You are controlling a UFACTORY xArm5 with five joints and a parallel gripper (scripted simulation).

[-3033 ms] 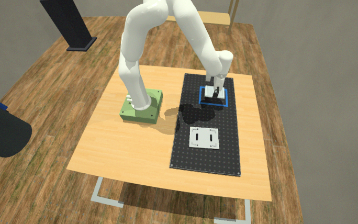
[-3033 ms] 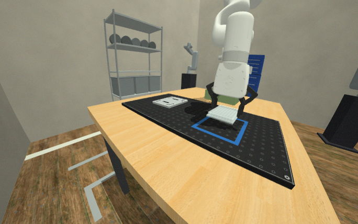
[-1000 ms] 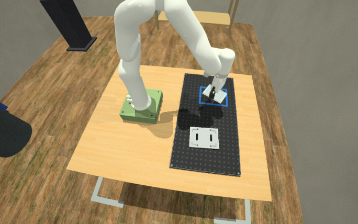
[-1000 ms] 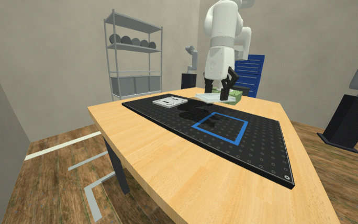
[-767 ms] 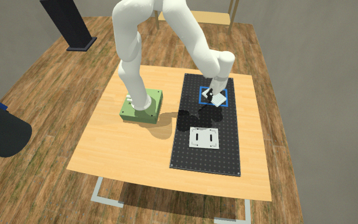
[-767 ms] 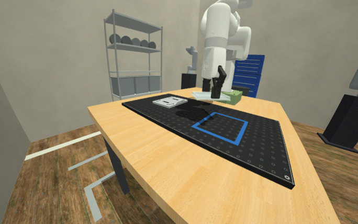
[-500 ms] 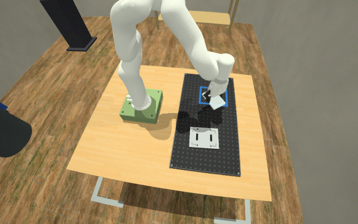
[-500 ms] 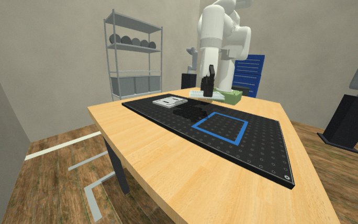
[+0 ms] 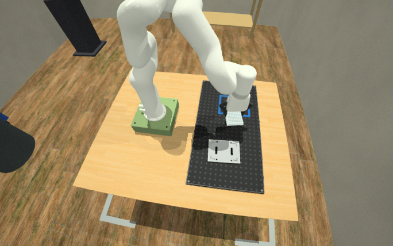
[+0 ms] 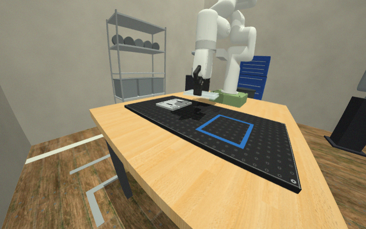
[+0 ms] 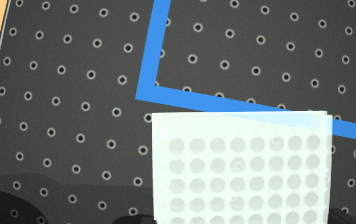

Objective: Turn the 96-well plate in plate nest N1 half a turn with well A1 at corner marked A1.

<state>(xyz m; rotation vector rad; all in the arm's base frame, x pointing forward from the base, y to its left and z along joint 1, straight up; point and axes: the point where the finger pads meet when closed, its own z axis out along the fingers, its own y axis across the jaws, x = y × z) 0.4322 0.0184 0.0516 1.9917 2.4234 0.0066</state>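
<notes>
Right now my hand is 3 cm past the plate nest N1, 18 cm to the left of it and 10 cm above it. Round my hand: white 96-well plate (1 cm below).
</notes>
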